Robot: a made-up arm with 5 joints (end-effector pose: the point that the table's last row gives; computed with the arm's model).
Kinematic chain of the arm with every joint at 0, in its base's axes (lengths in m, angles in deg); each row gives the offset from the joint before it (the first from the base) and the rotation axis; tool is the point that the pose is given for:
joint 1: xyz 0 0 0.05 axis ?
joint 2: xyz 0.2 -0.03 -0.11 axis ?
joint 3: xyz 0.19 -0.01 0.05 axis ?
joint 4: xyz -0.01 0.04 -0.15 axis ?
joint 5: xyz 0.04 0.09 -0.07 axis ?
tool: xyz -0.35 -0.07 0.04
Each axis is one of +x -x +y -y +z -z.
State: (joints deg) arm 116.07 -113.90 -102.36 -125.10 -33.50
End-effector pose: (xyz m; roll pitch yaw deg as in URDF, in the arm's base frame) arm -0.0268 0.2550 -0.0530 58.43 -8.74 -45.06
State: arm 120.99 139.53 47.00 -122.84 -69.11
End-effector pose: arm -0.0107 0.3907 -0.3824 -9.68 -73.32 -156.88
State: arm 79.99 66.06 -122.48 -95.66 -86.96
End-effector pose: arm 0.4692 -0.0053 0.2403 -112.16 25.52 -169.75
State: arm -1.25 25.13 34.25 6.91 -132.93
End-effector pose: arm 0.3192 0.0141 -0.4433 126.80 -34.32 -15.98
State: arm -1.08 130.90 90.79 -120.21 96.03
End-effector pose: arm 0.1498 -0.4336 0.2648 -4.16 30.90 140.05
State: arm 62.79 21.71 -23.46 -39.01 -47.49
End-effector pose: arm 0.1664 0.2753 0.1747 96.97 63.64 -14.73
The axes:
joint 1: +x
joint 2: -z
joint 3: -y
joint 4: +z
joint 5: -x

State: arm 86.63 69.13 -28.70 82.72 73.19
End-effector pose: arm -0.0519 0.1023 -0.0660 40.95 -14.21 4.46
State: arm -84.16 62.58 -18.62 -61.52 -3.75
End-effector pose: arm 0.4741 -0.1767 -0.0853 55.99 -51.83 -157.80
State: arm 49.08 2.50 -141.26 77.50 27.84
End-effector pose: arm 0.3790 -0.2992 -0.0885 106.79 -40.83 99.59
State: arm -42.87 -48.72 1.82 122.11 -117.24
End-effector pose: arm 0.5947 -0.2453 -0.2105 158.28 6.95 173.90
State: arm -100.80 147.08 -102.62 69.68 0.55
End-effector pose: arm 0.0245 0.0809 -0.1268 21.21 -52.77 -18.61
